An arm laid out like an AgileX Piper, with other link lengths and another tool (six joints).
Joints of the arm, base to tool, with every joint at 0 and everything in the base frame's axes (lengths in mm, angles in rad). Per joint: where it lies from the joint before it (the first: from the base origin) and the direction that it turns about. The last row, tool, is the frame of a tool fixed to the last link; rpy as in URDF.
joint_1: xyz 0 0 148.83 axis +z
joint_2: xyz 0 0 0 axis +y
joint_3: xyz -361.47 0 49.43 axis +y
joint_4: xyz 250.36 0 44.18 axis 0.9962 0 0.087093
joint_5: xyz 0 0 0 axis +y
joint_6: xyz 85.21 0 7.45 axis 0.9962 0 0.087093
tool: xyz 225.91 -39 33.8 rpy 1.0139 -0.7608 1.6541
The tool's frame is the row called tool.
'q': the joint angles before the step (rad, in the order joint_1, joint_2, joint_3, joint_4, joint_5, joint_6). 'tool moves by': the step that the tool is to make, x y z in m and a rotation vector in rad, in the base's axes. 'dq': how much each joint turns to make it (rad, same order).
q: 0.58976 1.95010 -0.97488 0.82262 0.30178 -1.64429
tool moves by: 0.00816 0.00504 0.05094 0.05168 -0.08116 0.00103
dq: 0.00001 -0.09436 -0.00001 0.00001 -0.00193 -0.00234
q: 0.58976 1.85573 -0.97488 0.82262 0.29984 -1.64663
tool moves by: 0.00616 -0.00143 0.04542 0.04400 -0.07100 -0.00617
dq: -0.00809 -0.08390 0.00003 -0.00490 0.00000 0.00178
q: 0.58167 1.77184 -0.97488 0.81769 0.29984 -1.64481
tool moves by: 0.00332 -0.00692 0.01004 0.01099 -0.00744 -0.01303
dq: -0.01816 -0.02180 0.00004 -0.00553 0.01185 0.00651
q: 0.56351 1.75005 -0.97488 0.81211 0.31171 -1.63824
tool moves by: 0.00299 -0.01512 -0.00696 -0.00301 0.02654 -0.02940
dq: -0.03275 -0.00001 0.01106 -0.00206 0.01615 0.00902
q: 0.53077 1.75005 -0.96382 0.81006 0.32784 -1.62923
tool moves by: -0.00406 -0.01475 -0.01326 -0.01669 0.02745 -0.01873
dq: -0.02077 0.00001 0.03113 -0.00201 0.00139 0.00005
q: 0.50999 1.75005 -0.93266 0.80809 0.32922 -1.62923
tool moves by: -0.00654 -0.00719 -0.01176 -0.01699 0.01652 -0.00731
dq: 0.00000 0.00199 0.03026 0.00004 -0.01379 -0.00004
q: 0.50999 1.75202 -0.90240 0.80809 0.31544 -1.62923
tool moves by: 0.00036 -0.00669 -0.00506 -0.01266 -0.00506 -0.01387
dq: 0.00001 0.00001 0.02028 0.00001 -0.02680 -0.00001
